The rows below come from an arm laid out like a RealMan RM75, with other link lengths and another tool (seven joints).
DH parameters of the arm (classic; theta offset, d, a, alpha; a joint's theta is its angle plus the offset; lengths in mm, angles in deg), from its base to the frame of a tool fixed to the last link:
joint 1: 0 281.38 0 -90
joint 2: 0 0 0 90
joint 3: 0 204.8 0 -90
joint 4: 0 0 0 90
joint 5: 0 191.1 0 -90
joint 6: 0 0 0 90
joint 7: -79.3 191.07 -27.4 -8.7
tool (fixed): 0 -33.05 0 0
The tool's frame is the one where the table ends.
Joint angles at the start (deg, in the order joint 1, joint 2, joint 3, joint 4, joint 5, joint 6, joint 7):
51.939 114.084 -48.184 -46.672 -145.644 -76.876 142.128
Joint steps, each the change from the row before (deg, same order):
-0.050 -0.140 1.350 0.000 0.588 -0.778 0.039
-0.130 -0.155 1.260 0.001 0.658 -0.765 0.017
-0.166 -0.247 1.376 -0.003 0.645 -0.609 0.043
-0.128 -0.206 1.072 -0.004 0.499 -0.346 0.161
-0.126 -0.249 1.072 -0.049 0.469 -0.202 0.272
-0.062 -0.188 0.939 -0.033 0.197 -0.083 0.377
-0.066 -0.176 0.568 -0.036 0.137 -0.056 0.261
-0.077 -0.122 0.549 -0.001 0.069 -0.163 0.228
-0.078 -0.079 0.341 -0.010 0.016 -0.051 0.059
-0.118 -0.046 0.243 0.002 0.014 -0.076 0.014
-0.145 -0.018 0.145 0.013 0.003 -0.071 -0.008
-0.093 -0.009 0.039 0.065 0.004 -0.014 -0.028
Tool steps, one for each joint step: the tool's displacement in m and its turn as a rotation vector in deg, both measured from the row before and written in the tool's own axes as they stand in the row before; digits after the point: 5 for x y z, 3 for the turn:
0.00021 -0.00053 -0.00322 0.453 -1.290 1.011
0.00037 -0.00024 -0.00318 0.443 -1.291 0.984
0.00128 -0.00089 -0.00397 0.711 -1.180 1.103
0.00117 -0.00116 -0.00327 0.688 -0.869 0.974
0.00151 -0.00182 -0.00373 0.870 -0.745 1.051
0.00153 -0.00176 -0.00301 0.742 -0.482 1.006
0.00125 -0.00123 -0.00223 0.495 -0.255 0.653
0.00114 -0.00055 -0.00172 0.298 -0.282 0.629
0.00100 -0.00032 -0.00111 0.223 -0.105 0.333
0.00100 0.00019 -0.00069 0.100 -0.086 0.272
0.00100 0.00056 -0.00030 0.007 -0.049 0.223
0.00067 0.00051 0.00008 -0.046 -0.014 0.120

